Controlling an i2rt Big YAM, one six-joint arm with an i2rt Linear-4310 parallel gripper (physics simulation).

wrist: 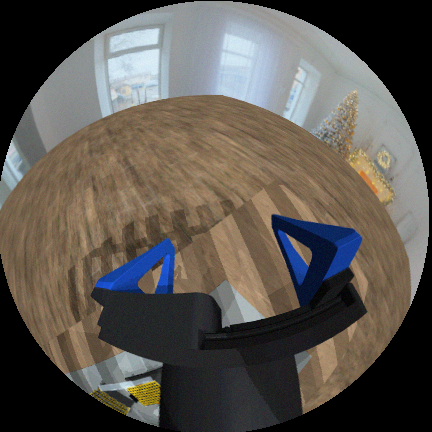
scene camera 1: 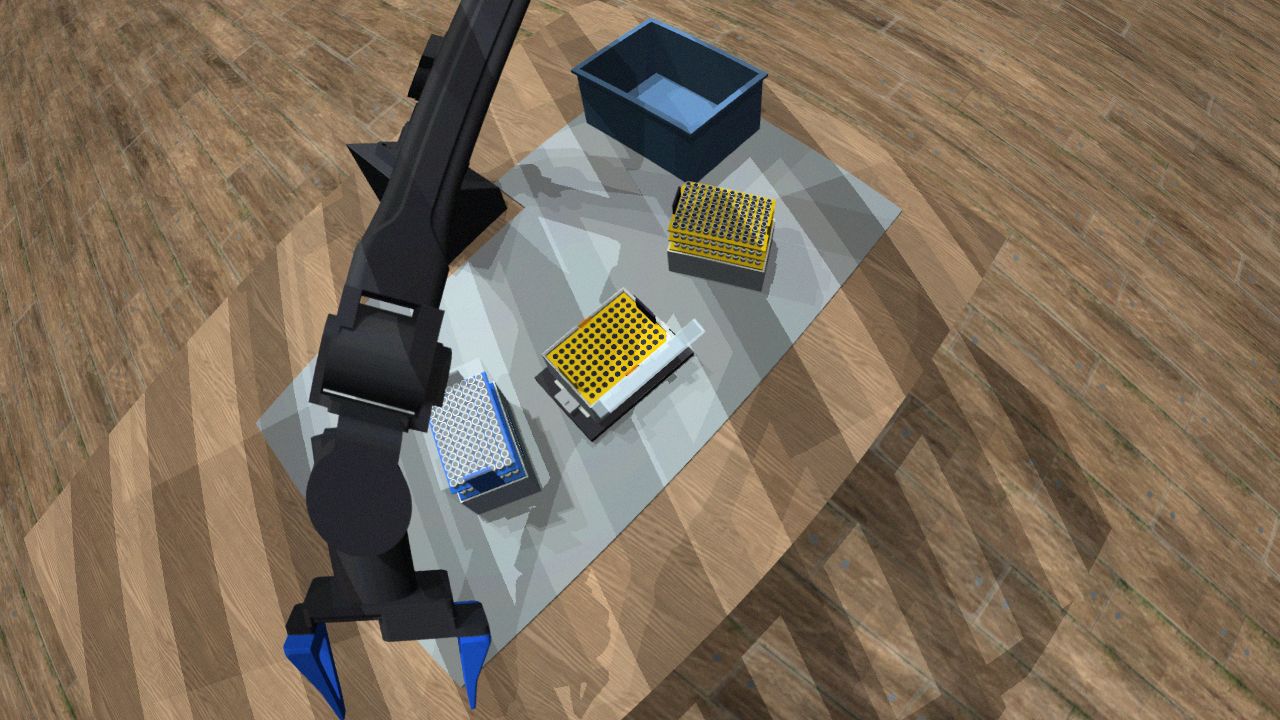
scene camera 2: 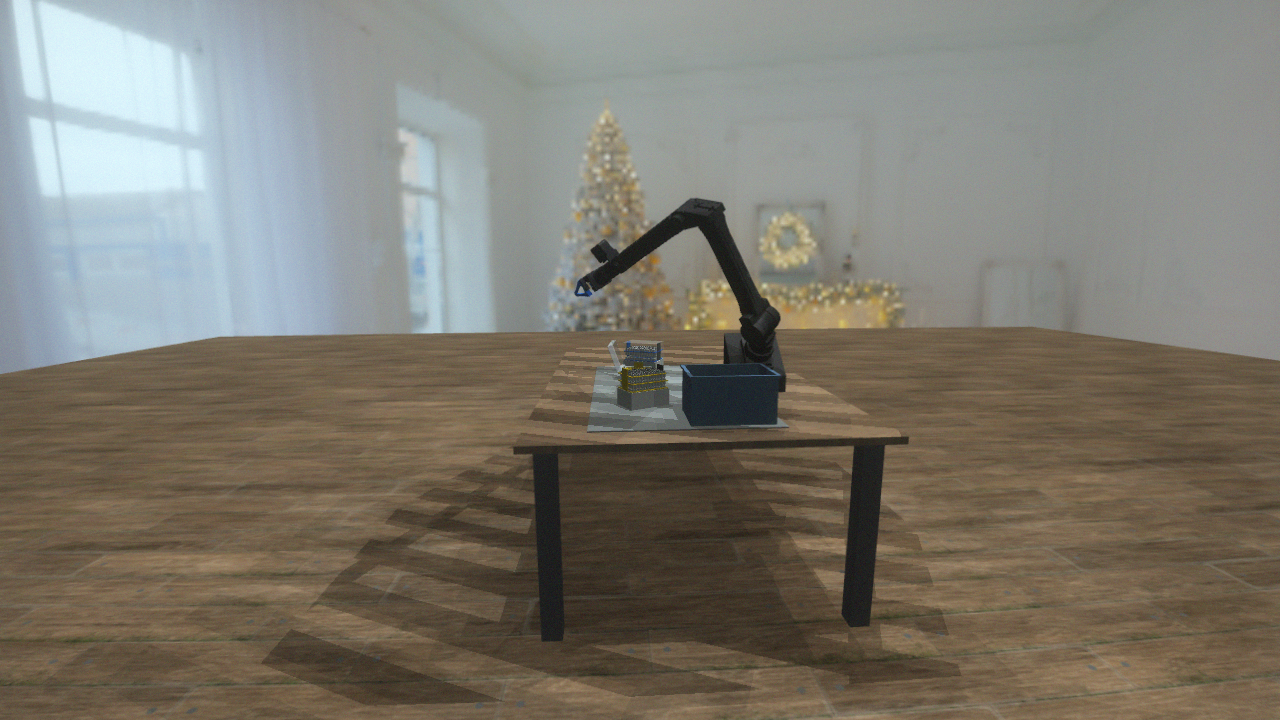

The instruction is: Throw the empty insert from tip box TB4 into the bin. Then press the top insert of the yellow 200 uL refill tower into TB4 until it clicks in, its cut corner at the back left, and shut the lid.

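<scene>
My gripper (scene camera 1: 407,712) (scene camera 2: 582,288) (wrist: 219,232) is open and empty, high above the near left end of the table. The tip box TB4 (scene camera 1: 586,416) stands mid-mat in scene camera 1 with a yellow insert (scene camera 1: 608,347) (wrist: 145,393) in it. Its clear lid (scene camera 1: 651,371) (scene camera 2: 614,355) stands open on the right side. The yellow refill tower (scene camera 1: 720,231) (scene camera 2: 642,383) (wrist: 111,401) stands on a grey base, its stacked inserts showing. The bin (scene camera 1: 666,98) (scene camera 2: 730,398) is dark blue and open at the top; no insert shows in it. I cannot make out cut corners.
A blue tower with a white-ringed top (scene camera 1: 474,434) (scene camera 2: 642,353) stands left of TB4 in scene camera 1, partly beside my arm. The grey mat (scene camera 1: 827,210) lies under the boxes on the wooden table (scene camera 2: 716,442). The arm's base stands at the table's left edge in scene camera 1.
</scene>
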